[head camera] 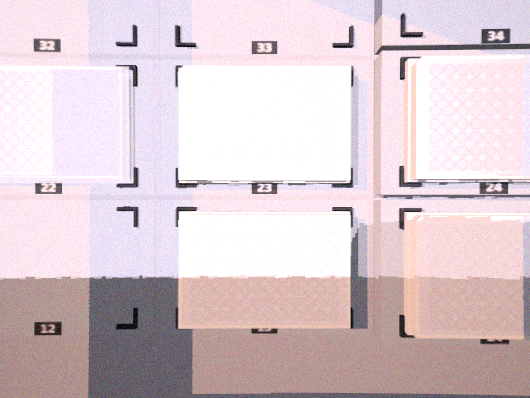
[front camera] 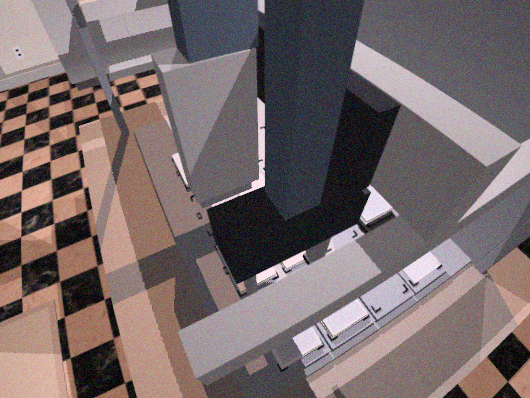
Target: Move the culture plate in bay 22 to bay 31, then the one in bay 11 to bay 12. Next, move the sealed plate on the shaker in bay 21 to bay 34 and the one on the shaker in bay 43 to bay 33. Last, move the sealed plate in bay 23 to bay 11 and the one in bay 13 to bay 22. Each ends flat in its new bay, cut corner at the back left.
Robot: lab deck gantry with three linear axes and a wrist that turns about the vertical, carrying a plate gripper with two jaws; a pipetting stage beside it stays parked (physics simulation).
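Places are measured from the robot's base along level axes (x ahead, y left, z up), in millimetres.
Where they show: robot's base, origin of its link: (front camera: pixel 173 159).
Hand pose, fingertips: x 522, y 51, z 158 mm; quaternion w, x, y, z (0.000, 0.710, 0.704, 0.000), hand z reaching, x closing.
Things, the pixels of their top centre, and the offset from my fingertips. "pt": a spot on its surface instead.
- bay 12, a spot on its surface: (head camera: pixel 47 300) pt 33 mm right, 295 mm back, 158 mm down
- bay 33, a spot on its surface: (head camera: pixel 264 30) pt 173 mm left, 130 mm back, 158 mm down
- bay 34, a spot on its surface: (head camera: pixel 450 25) pt 168 mm left, 2 mm ahead, 144 mm down
- bay 11 plate, centre of its top: (front camera: pixel 193 163) 8 mm right, 458 mm back, 142 mm down
- bay 43 shaker, centre of its top: (front camera: pixel 363 195) 315 mm left, 131 mm back, 122 mm down
- bay 24, a spot on its surface: (head camera: pixel 475 120) pt 97 mm left, 11 mm ahead, 129 mm down
- bay 14, a spot on its surface: (head camera: pixel 470 280) pt 10 mm right, 8 mm ahead, 129 mm down
In the head view, a plate (head camera: pixel 90 125) sits in bay 22, partly cut off at left. A plate (head camera: pixel 265 125) lies in bay 23 and another (head camera: pixel 265 260) in bay 13. The visible part of bay 12 (head camera: pixel 47 300) is empty. Only the front strips of bay 33 (head camera: pixel 264 30) and bay 34 (head camera: pixel 450 25) show, without a plate. In the front view, a sliver of the bay 11 plate (front camera: pixel 180 167) and the plate on the bay 43 shaker (front camera: pixel 378 205) show. My gripper (front camera: pixel 280 240) is above the deck near bays 13 and 23; its body hides its jaws and bay 21.
Plates stand in bay 24 (front camera: pixel 345 317) (head camera: pixel 475 120) and bay 14 (front camera: pixel 307 341) (head camera: pixel 470 280). Another plate (front camera: pixel 422 267) is in bay 44. A long grey beam (front camera: pixel 280 310) crosses the front view, and a grey pipetting stage (front camera: pixel 215 125) stands beside my gripper.
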